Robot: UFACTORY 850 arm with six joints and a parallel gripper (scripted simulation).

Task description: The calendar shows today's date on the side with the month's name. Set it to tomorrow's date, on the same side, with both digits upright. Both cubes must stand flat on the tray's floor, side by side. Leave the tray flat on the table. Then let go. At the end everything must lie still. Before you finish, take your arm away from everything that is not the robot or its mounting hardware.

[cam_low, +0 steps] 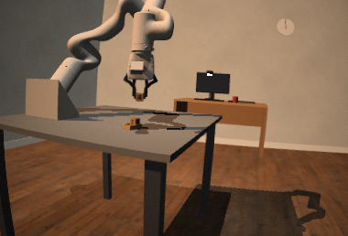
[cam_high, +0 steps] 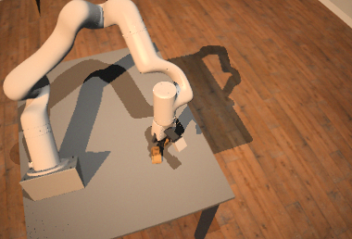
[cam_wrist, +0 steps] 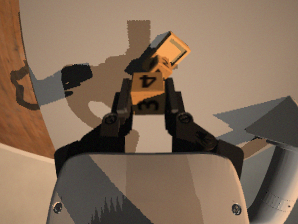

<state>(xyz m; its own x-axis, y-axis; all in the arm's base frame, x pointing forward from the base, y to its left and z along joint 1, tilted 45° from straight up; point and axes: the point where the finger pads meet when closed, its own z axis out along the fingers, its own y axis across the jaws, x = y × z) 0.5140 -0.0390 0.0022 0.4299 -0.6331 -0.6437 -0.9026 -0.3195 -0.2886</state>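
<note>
The calendar cube lies 11 cm below my hand, 3 cm to the left of it and 3 cm behind it. Round my hand: orange cube: 1 cm below; then orange tray: 13 cm below, 3 cm behind, 1 cm to the left.
</note>
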